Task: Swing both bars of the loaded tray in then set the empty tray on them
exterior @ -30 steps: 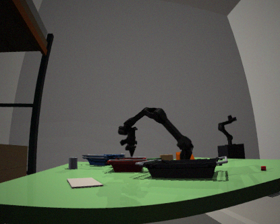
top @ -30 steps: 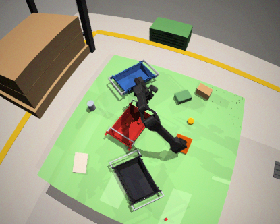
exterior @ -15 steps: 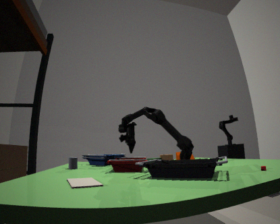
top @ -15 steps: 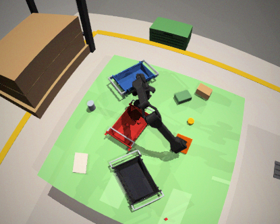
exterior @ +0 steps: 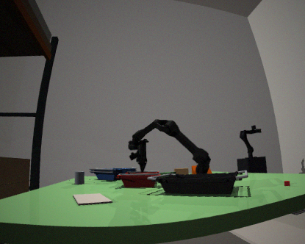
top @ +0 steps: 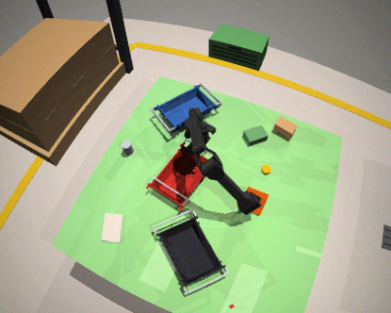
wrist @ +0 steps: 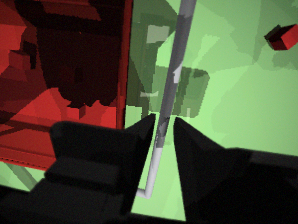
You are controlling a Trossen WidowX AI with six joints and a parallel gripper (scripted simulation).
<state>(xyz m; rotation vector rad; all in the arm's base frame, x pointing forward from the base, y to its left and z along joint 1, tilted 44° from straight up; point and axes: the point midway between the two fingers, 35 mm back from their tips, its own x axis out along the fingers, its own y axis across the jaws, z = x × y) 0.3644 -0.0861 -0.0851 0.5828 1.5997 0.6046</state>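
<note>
Right now my gripper tip is 490 mm to the right of the black tray, 240 mm past it and 10 mm above it. From my gripper tip the other things lie so: yellow disc: 350 mm behind, 90 mm to the right, 50 mm below; then grey cylinder: 350 mm ahead, 190 mm to the left, 20 mm below; then green block: 260 mm to the right, 200 mm behind, 40 mm below.
</note>
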